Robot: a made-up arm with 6 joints. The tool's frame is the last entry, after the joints.
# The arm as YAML. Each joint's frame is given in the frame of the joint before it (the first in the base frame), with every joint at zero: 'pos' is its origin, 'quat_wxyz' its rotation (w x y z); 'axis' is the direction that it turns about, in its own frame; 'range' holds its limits. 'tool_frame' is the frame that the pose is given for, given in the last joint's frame.
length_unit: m
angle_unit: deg
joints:
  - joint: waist
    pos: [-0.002, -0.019, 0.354]
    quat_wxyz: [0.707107, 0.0, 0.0, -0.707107]
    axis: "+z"
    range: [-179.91, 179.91]
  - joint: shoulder
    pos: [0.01, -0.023, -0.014]
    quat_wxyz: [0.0, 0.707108, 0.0, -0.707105]
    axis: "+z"
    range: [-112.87, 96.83]
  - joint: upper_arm
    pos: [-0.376, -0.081, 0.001]
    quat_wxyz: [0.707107, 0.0, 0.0, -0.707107]
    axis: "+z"
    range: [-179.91, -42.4]
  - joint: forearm
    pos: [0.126, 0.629, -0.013]
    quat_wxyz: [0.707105, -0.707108, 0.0, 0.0]
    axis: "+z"
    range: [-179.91, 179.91]
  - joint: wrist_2
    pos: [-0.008, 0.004, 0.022]
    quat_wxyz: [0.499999, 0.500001, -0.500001, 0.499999]
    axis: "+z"
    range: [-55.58, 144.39]
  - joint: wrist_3
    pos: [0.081, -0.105, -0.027]
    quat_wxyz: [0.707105, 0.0, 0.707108, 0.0]
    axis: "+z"
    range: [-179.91, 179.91]
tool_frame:
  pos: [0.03, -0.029, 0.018]
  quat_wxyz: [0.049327, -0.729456, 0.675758, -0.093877]
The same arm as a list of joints. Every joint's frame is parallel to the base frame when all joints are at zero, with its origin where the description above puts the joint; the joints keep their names.
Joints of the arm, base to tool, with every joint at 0 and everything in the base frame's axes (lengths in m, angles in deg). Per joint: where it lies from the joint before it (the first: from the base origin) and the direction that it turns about. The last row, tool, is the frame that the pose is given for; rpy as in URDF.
waist: axis +z offset -0.002 -0.019 0.354
shoulder: axis +y offset -0.023 -0.01 -0.014
upper_arm: axis +y offset 0.081 0.001 0.376
forearm: axis -z offset 0.126 -0.013 -0.629
wrist_2: axis +y offset -0.008 -0.004 -0.022
wrist_3: axis -z offset 0.105 -0.027 -0.081
tool: offset 0.029 -0.03 -0.018 rpy 11.5 4.03 -3.97
Joint limits (deg, base to tool): -179.91..179.91 -112.87..96.83 -179.91..-42.4 -179.91..179.91 -55.58..144.39 -179.91..179.91

